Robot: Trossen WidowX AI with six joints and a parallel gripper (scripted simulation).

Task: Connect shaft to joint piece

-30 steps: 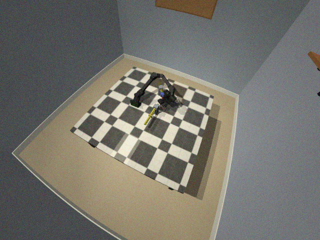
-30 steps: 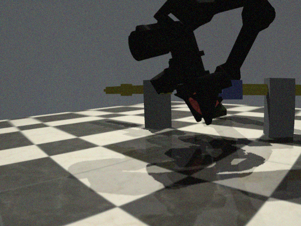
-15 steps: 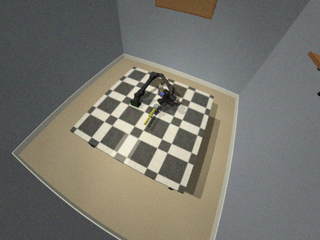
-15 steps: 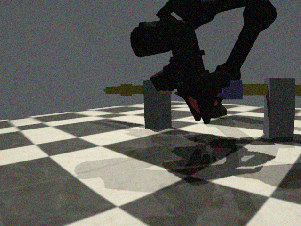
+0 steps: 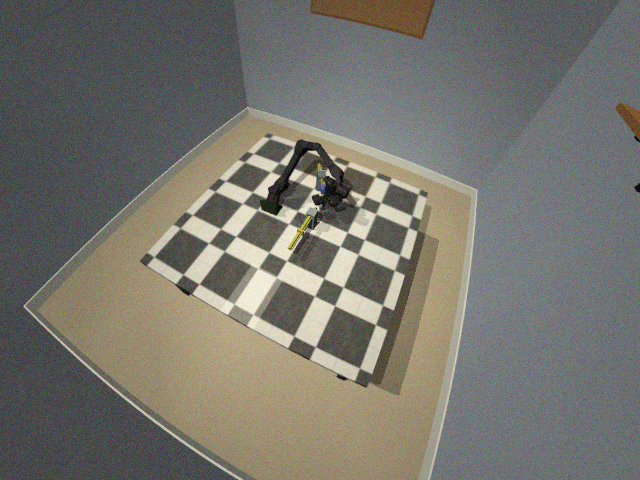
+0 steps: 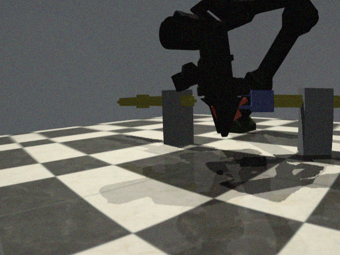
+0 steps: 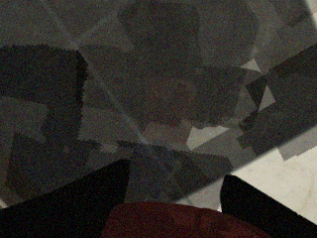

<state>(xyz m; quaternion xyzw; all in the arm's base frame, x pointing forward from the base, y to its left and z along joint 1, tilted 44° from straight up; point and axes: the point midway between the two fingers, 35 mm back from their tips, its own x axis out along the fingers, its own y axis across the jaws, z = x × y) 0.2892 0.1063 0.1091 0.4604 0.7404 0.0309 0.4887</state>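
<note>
The red joint piece is 10 mm behind my gripper tip, 10 mm to the left of it and 50 mm above it.
</note>
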